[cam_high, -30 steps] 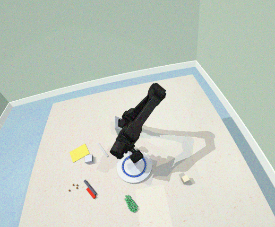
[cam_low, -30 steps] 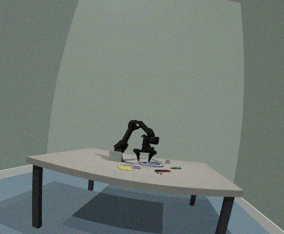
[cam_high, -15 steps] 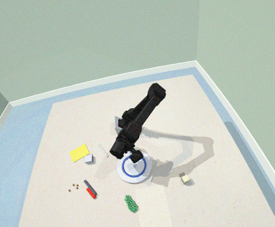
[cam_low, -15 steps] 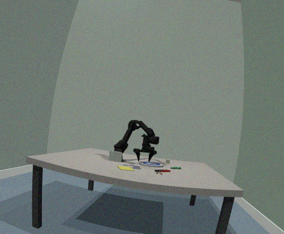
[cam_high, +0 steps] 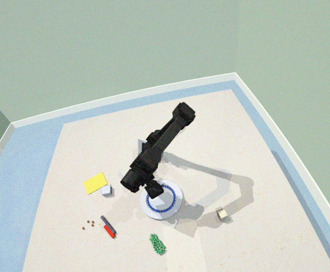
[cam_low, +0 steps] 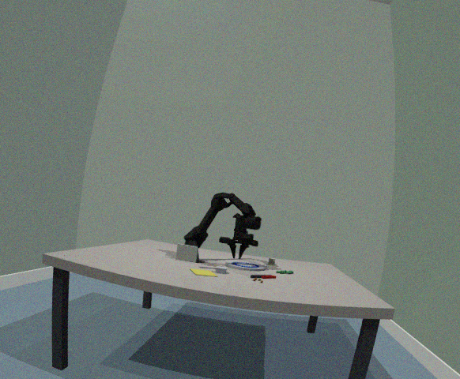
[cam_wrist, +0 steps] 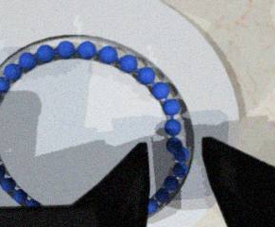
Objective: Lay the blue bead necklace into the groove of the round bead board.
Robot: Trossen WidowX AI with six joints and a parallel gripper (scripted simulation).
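My gripper tip is now 4 cm to the right of the round bead board, 4 cm short of it and 3 cm above it. From my gripper tip the other things lie so: white cube: 24 cm to the right, 3 cm below, 3 cm behind; then grey tool: 21 cm to the right, 17 cm ahead, 4 cm below; then stick: 15 cm to the right, 9 cm behind, 4 cm below.
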